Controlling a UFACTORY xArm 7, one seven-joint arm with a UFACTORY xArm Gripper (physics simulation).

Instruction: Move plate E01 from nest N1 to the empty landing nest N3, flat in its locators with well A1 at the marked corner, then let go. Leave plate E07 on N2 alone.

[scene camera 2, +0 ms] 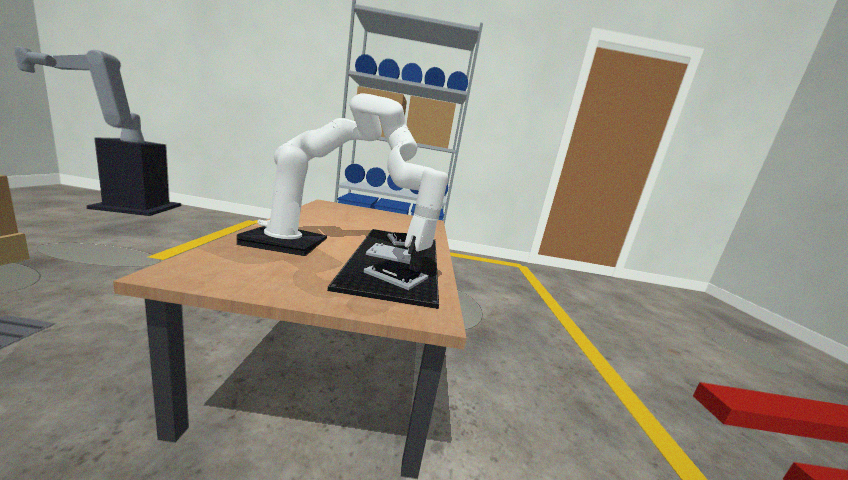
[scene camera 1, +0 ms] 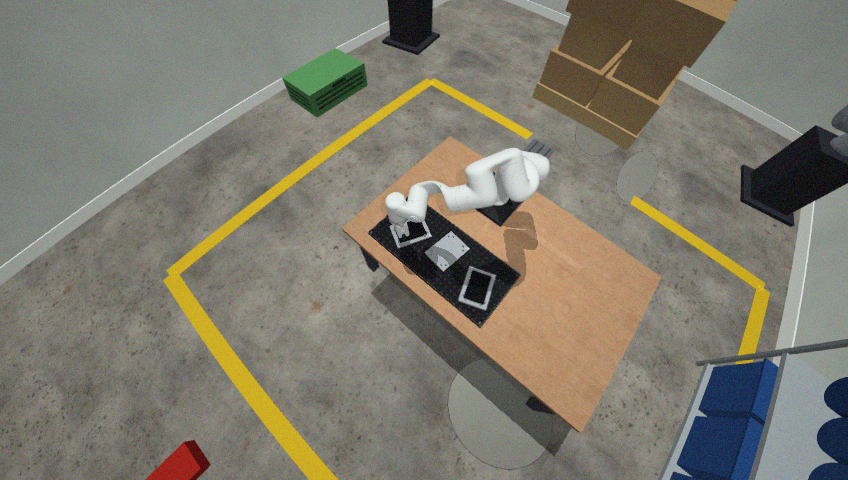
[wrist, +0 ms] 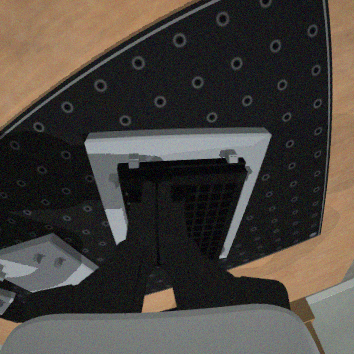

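Note:
Plate E01 [wrist: 211, 204] [scene camera 1: 416, 230] is a black well plate lying flat in the grey frame of nest N1 [wrist: 175, 140] [scene camera 1: 409, 241] at the left end of the black breadboard [scene camera 1: 504, 271] [scene camera 2: 354, 286] [wrist: 218, 63]. My gripper [wrist: 157, 197] [scene camera 1: 399, 229] [scene camera 2: 409, 241] is shut with nothing between the fingers; its closed tips point down over the plate's left part. The empty grey nest N3 [scene camera 1: 446, 250] [wrist: 46, 260] [scene camera 2: 388, 251] is in the middle. Plate E07 [scene camera 1: 477, 288] lies in nest N2 at the right end.
The board lies on a wooden table [scene camera 1: 564, 298] [scene camera 2: 235, 280], near its edge. Off the table are a shelf rack [scene camera 2: 414, 27], a green crate [scene camera 1: 324, 80], cardboard boxes [scene camera 1: 617, 65], red blocks [scene camera 2: 773, 411] and a second arm on a pedestal [scene camera 2: 131, 172].

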